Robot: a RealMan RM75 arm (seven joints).
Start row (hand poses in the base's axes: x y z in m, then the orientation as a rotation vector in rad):
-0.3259 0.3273 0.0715 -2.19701 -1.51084 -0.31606
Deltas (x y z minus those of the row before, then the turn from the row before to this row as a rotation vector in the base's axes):
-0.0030 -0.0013 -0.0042 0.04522 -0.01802 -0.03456
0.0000 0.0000 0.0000 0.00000 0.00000 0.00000
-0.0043 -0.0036 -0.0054 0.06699 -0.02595 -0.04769
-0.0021 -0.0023 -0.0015 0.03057 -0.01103 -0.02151
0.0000 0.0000 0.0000 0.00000 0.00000 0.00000
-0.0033 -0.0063 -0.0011 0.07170 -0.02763 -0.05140
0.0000 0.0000 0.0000 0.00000 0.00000 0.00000
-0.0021 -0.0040 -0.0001 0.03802 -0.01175 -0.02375
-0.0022 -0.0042 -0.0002 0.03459 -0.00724 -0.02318
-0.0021 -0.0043 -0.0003 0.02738 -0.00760 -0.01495
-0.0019 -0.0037 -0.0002 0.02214 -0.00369 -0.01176
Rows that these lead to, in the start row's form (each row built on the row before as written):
-0.3289 0.3260 0.0673 -2.19251 -1.46223 -0.37846
-0.3289 0.3260 0.0673 -2.19251 -1.46223 -0.37846
-0.3332 0.3224 0.0619 -2.18007 -1.39251 -0.46703
-0.3353 0.3201 0.0604 -2.17308 -1.36018 -0.50570
-0.3353 0.3201 0.0604 -2.17308 -1.36018 -0.50570
-0.3386 0.3138 0.0593 -2.15491 -1.28354 -0.59696
-0.3386 0.3138 0.0593 -2.15491 -1.28354 -0.59696
-0.3407 0.3098 0.0592 -2.14134 -1.24452 -0.63957
-0.3429 0.3056 0.0590 -2.12969 -1.20549 -0.67444
-0.3450 0.3013 0.0587 -2.11733 -1.17888 -0.70229
-0.3469 0.2976 0.0585 -2.10713 -1.15635 -0.72162

